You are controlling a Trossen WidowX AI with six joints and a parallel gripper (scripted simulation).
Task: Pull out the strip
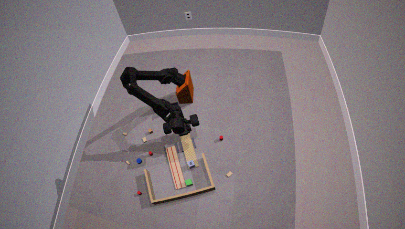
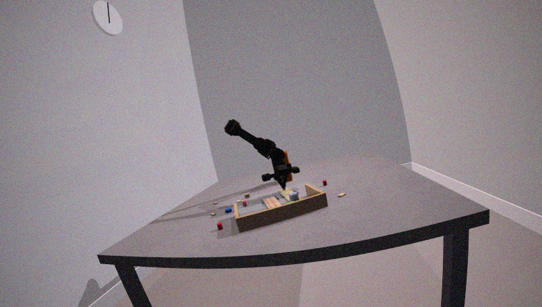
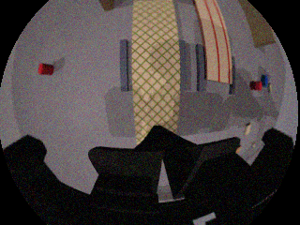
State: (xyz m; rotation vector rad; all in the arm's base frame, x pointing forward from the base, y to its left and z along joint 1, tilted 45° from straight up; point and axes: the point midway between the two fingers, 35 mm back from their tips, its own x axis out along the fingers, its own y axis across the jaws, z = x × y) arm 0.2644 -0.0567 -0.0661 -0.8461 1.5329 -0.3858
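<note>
The checked tan strip lies 9 cm ahead of my gripper tip and 3 cm to the left of it. Also, from my gripper tip: blue disc 18 cm ahead, 25 cm to the right; labelled cube 20 cm ahead, 5 cm to the left, 2 cm above.
</note>
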